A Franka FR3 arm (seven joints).
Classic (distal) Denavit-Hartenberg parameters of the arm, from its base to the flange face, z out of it. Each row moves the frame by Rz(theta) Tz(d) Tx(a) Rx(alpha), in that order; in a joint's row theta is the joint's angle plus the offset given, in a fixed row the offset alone. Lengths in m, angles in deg.
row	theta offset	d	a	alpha
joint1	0	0.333	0	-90
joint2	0	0	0	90
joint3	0	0.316	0.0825	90
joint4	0	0	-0.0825	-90
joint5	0	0.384	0	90
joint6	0	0	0.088	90
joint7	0	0.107	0	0
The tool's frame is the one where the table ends.
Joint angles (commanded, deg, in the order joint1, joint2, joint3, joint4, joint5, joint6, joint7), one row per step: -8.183, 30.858, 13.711, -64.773, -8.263, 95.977, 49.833; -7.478, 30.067, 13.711, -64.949, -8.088, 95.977, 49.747; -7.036, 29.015, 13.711, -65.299, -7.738, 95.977, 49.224; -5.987, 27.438, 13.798, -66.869, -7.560, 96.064, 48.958; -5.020, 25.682, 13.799, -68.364, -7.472, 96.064, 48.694; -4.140, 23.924, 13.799, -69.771, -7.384, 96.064, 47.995; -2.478, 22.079, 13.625, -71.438, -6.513, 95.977, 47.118; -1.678, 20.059, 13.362, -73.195, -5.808, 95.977, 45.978
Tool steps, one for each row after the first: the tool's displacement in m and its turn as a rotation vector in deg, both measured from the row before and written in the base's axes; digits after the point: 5 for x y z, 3 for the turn. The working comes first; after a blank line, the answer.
Tool pose at each row, in the base's axes (x y z in m, rotation vector in deg; the steps are taken from these numbers as rounded here): 0.71052, 0.00982, 0.50689, 165.437, -69.323, 2.432; 0.70771, 0.01935, 0.51509, 166.166, -68.283, 3.270; 0.70376, 0.02613, 0.52496, -166.929, 66.946, -4.132; 0.69651, 0.04203, 0.53113, -167.861, 64.681, -4.319; 0.68821, 0.05566, 0.53962, 168.607, -62.631, 4.846; 0.67962, 0.06786, 0.54863, 169.412, -60.056, 5.497; 0.66879, 0.08872, 0.55589, -170.638, 56.374, -5.247; 0.65829, 0.09799, 0.56422, -171.279, 53.617, -5.387

-0.00281, 0.00953, 0.00820, 0.052, -0.594, 0.798; -0.00395, 0.00678, 0.00987, 0.166, -0.656, 0.981; -0.00725, 0.01590, 0.00617, -0.118, -0.082, 1.558; -0.00830, 0.01363, 0.00849, -0.271, -0.256, 1.386; -0.00859, 0.01220, 0.00901, -0.285, -0.338, 1.714; -0.01083, 0.02086, 0.00726, 0.349, 0.048, 2.484; -0.01050, 0.00927, 0.00833, 0.138, -0.148, 1.805
